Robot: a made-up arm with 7 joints.
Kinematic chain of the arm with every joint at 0, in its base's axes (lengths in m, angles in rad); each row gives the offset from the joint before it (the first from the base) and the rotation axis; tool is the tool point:
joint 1: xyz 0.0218 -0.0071 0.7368 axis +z
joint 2: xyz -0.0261 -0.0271 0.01 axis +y
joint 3: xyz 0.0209 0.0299 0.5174 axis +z
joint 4: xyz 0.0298 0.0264 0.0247 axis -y
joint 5: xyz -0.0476 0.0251 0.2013 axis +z
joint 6: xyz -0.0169 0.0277 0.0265 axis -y
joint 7: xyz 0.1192 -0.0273 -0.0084 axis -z
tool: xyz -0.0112 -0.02 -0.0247
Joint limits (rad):
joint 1: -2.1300..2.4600
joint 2: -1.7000..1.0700
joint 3: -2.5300..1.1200
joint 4: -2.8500..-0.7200
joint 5: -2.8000..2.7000
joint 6: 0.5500..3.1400
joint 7: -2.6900..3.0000
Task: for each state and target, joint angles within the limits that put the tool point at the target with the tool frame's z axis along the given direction. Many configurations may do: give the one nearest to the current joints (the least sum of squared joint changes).
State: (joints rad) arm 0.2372 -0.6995 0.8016 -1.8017 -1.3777 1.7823 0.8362
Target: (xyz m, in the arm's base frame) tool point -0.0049 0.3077 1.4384 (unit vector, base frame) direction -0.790 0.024 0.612
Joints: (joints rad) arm -0.0030 -0.1937 1.1129 -1.2669 -0.6434 1.6044 0.7571
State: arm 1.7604 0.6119 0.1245 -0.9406 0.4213 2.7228 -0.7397
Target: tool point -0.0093 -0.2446 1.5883 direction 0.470 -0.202 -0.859
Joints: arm 1.7021 -0.2942 0.7211 -0.7200 0.0251 3.1333 -0.8666
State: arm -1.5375 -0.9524 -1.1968 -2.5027 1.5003 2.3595 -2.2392
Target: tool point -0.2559 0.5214 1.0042 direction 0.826 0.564 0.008
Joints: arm -1.7517 -0.9572 -1.6010 -1.9970 1.0532 2.6376 -2.2724
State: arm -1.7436 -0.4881 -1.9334 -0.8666 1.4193 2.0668 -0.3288
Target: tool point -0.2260 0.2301 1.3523 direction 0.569 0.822 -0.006
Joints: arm -2.1300 -0.3680 -1.1774 -1.5758 1.1764 1.9852 -0.1453
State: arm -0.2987 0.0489 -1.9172 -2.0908 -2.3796 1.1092 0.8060
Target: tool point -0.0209 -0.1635 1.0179 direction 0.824 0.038 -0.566
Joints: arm 0.0390 0.2476 -2.3498 -2.8500 -2.4072 1.4291 0.9808
